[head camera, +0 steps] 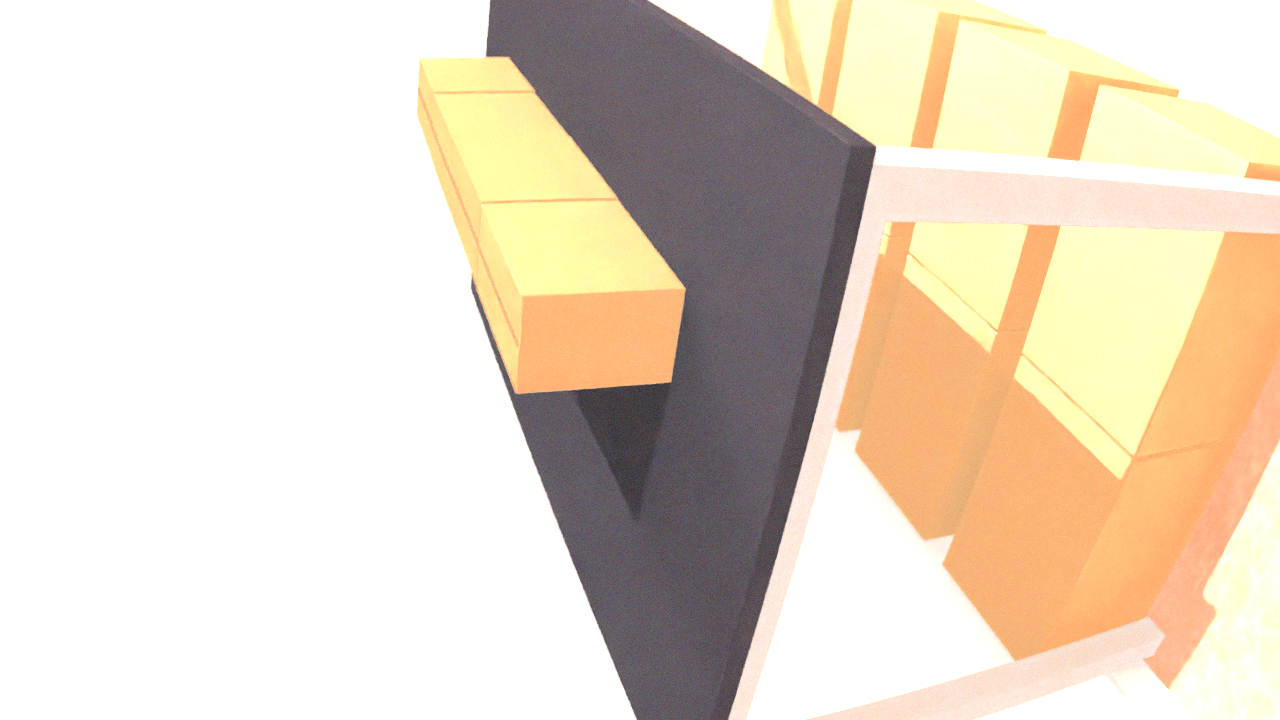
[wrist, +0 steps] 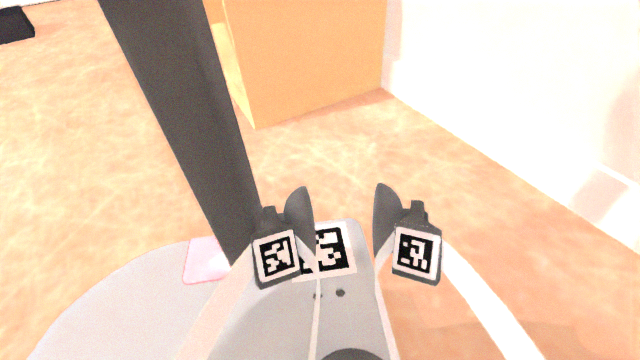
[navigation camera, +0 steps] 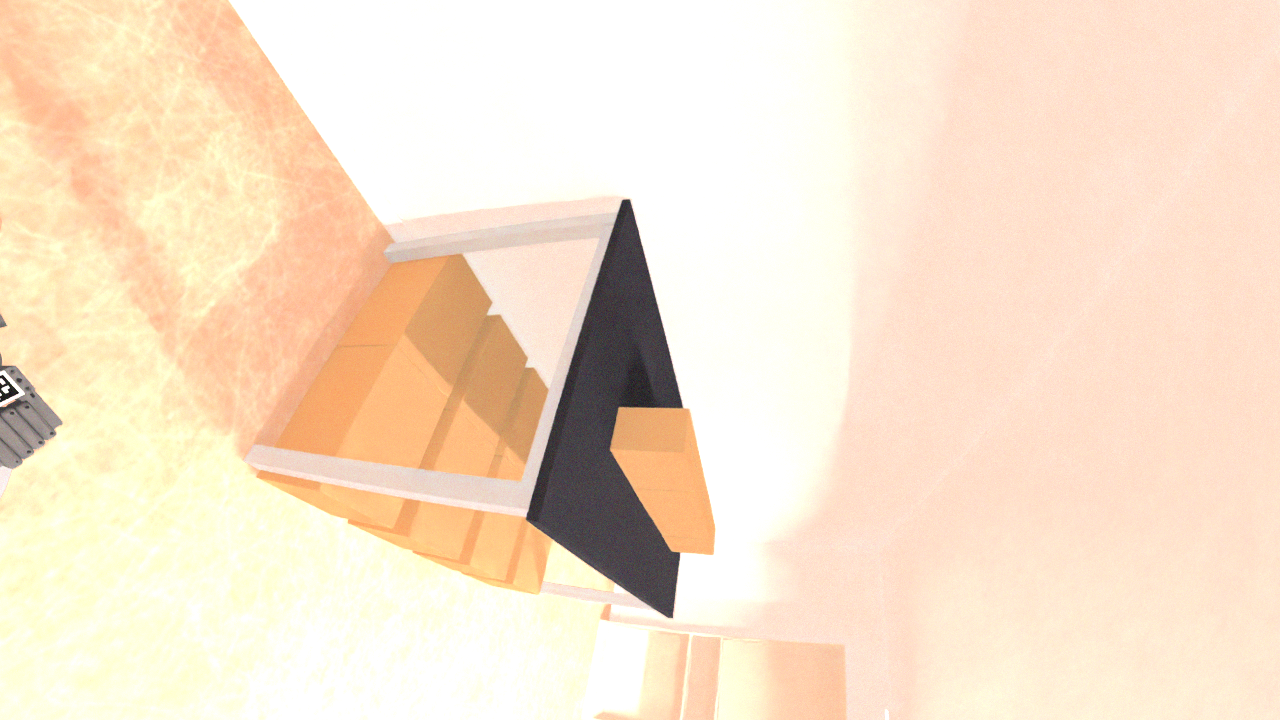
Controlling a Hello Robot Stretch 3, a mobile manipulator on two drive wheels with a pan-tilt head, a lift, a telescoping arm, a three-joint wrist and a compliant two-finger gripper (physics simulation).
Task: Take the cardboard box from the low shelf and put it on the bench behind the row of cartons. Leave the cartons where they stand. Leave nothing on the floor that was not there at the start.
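Places are measured from the robot's base along level axes (x ahead, y left, z up), in metres.
Pixels of known places: gripper, fingertip midpoint: (wrist: 341,209).
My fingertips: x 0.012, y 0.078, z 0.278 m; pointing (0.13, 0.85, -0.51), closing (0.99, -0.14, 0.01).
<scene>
For each thing: its top centre in the pictures, then the offset to it from my fingertips. "spot": a spot on its surface instead. Level surfaces: height alone.
- dark bench top, its level: dz +0.637 m
- yellow-orange cardboard, middle of its top: (head camera: 496,291) (navigation camera: 692,452) dx -0.773, dy -0.959, dz +0.817 m
- black object, surface spot: (wrist: 15,25) spot: dx -1.164, dy +1.465, dz -0.219 m
A dark bench top (head camera: 733,268) (navigation camera: 572,483) on a pale frame shows in the head and navigation views, both tilted. A row of tall cartons (head camera: 1029,501) (navigation camera: 384,420) stands along the bench, partly seen through its frame. A long block of yellow-orange cardboard (head camera: 581,250) (navigation camera: 657,465) with seams across it rests on the bench top. I cannot tell whether it is one box or several. My gripper (wrist: 341,209) is open in the wrist view, with nothing between its fingertips. The low shelf cannot be made out for certain.
In the wrist view an orange upright block (wrist: 310,60) stands on the floor by a white wall (wrist: 500,65). The dark mast (wrist: 185,115) crosses at left, and a black object (wrist: 15,25) lies at top left. Pale furniture (navigation camera: 778,680) shows at the navigation view's bottom.
</scene>
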